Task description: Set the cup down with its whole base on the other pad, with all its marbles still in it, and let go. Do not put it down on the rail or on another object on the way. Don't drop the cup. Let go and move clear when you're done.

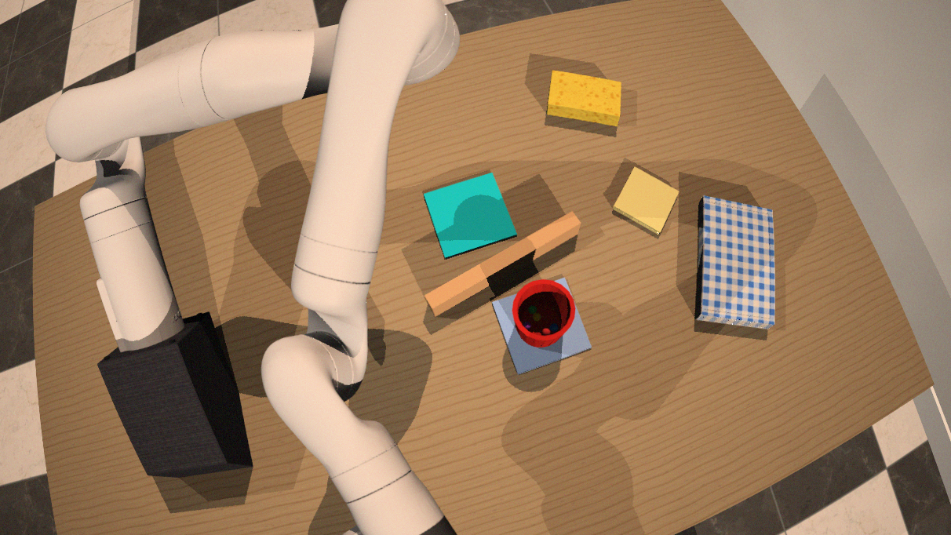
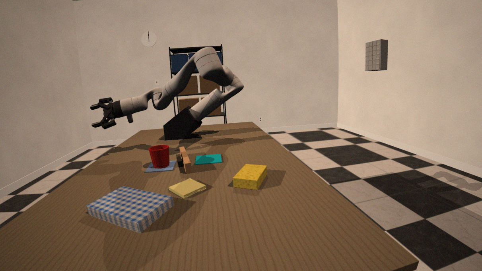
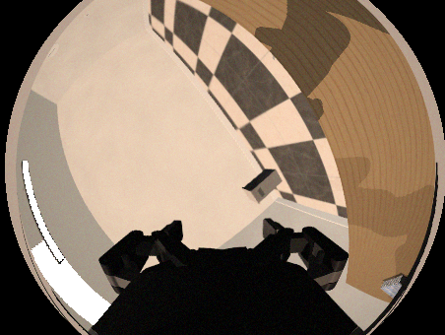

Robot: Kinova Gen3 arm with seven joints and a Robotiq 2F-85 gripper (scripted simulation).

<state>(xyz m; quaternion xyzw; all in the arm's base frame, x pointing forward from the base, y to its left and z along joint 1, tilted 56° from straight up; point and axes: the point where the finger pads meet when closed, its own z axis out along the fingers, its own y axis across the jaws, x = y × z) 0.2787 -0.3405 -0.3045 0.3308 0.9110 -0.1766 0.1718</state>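
My hand is 190 mm short of the red cup, 330 mm to the right of it and 170 mm above it. Also, from my hand: rail (170 mm ahead, 420 mm to the left, 180 mm below).
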